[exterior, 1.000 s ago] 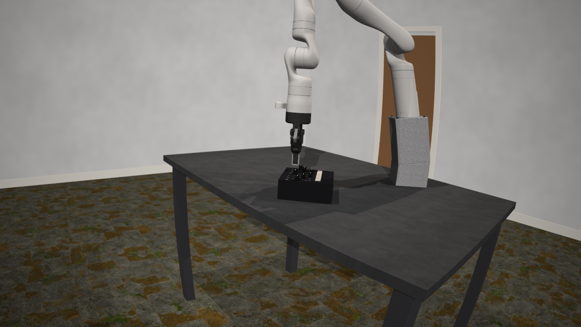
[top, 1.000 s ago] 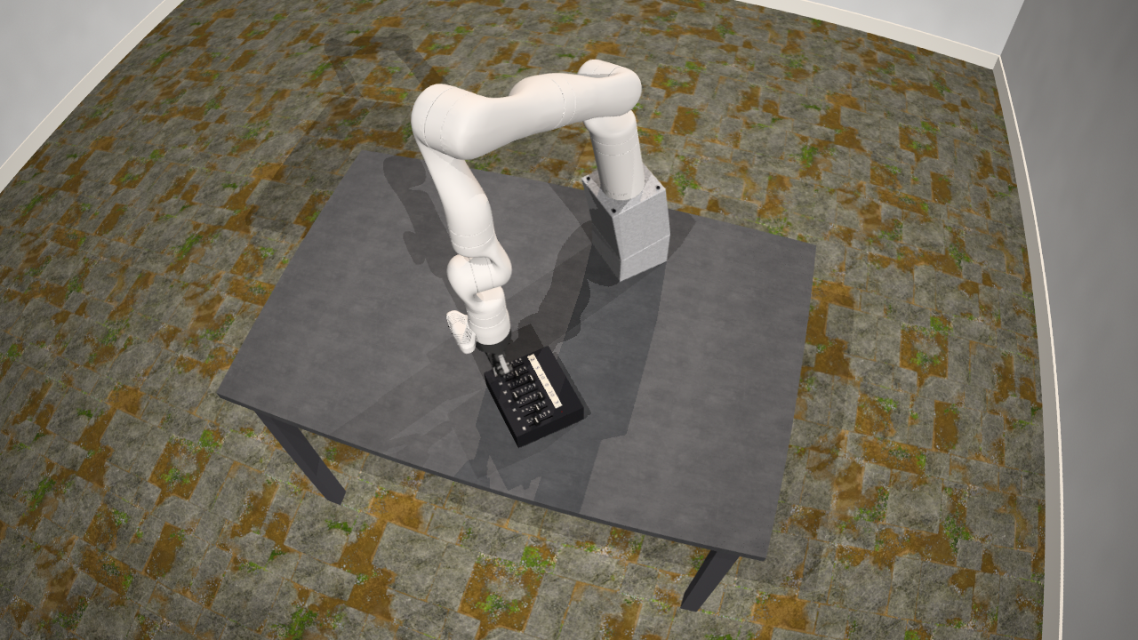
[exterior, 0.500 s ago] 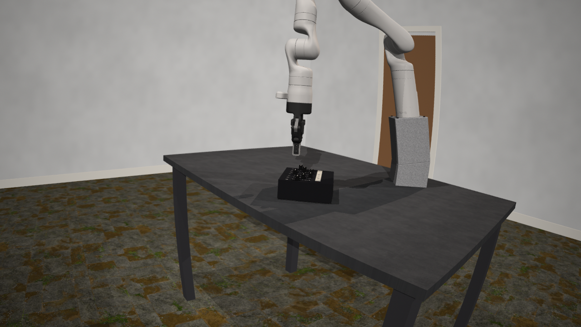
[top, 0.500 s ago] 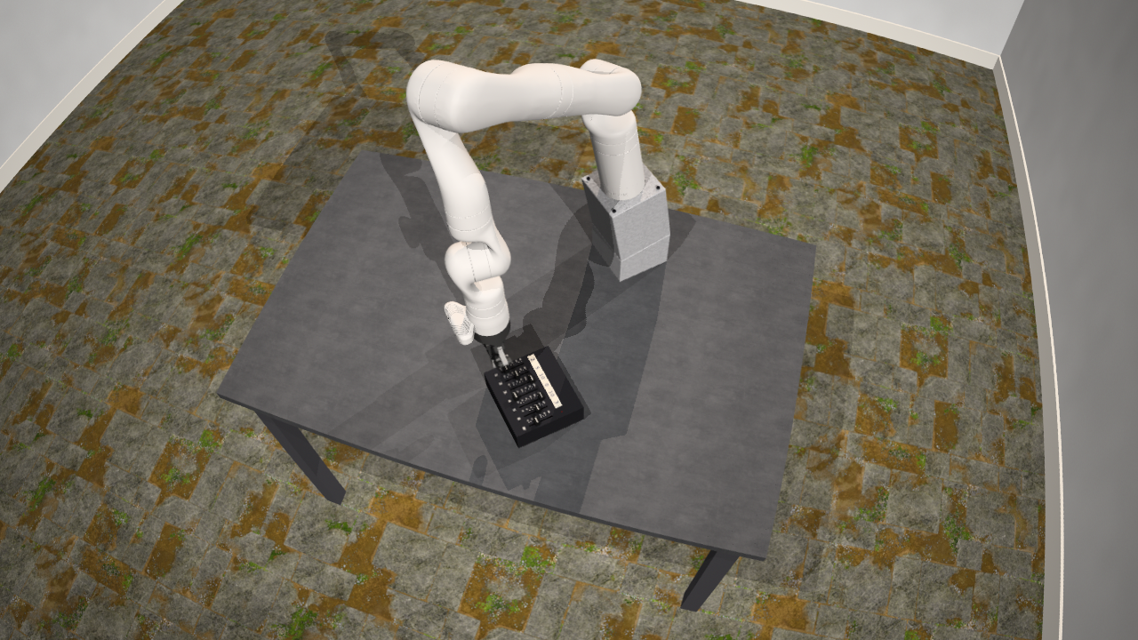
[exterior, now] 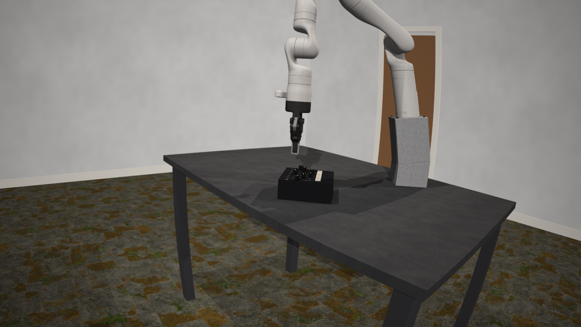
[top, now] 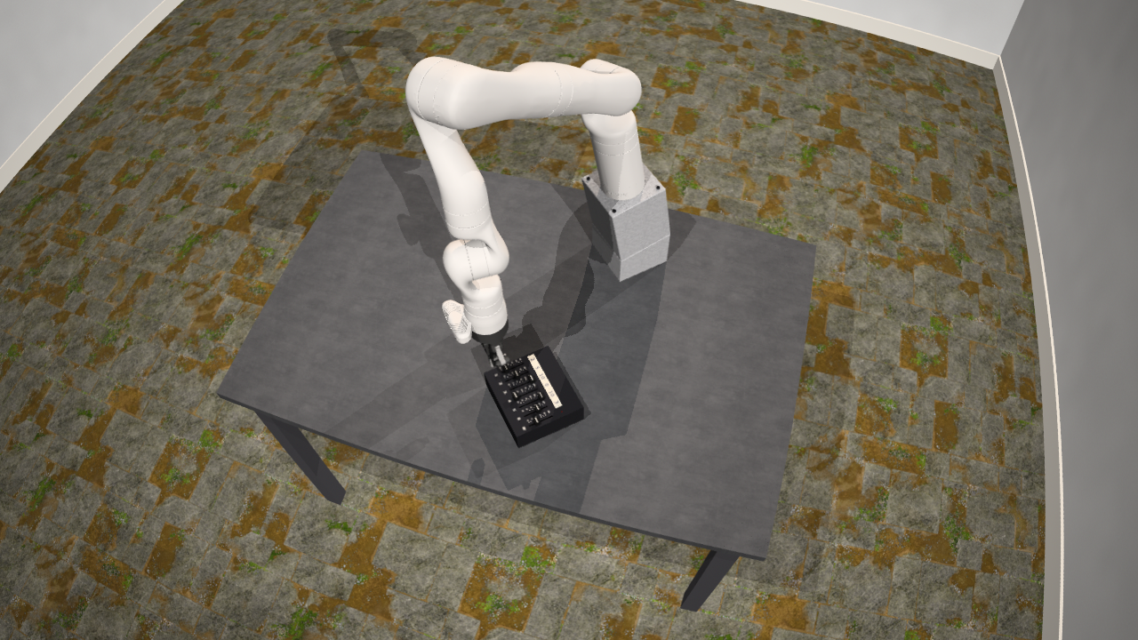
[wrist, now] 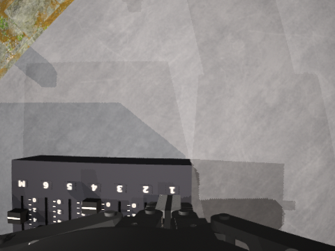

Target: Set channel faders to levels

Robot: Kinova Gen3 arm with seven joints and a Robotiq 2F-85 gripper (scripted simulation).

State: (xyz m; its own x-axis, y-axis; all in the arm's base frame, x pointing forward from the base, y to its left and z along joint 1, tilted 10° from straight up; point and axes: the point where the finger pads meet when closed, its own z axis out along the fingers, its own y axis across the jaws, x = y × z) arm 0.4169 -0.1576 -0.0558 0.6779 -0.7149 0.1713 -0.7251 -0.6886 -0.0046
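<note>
The master fader lies 110 mm to the left of my hand, 80 mm ahead of it and 60 mm below it.
</note>
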